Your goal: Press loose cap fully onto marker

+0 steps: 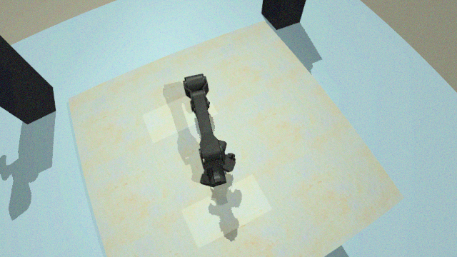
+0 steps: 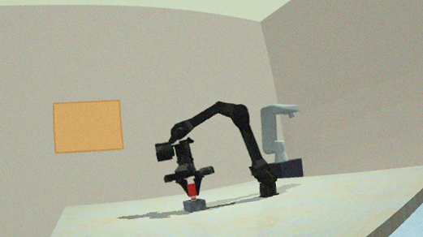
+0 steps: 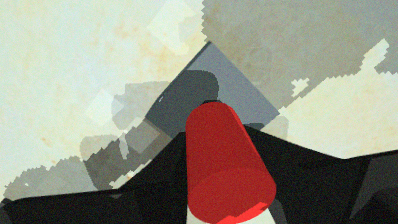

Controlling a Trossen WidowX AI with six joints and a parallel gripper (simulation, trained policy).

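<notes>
The white marker is 1 cm above my gripper tip. Also, from my gripper tip: red cap 3 cm above; then grey holder block 4 cm below.
</notes>
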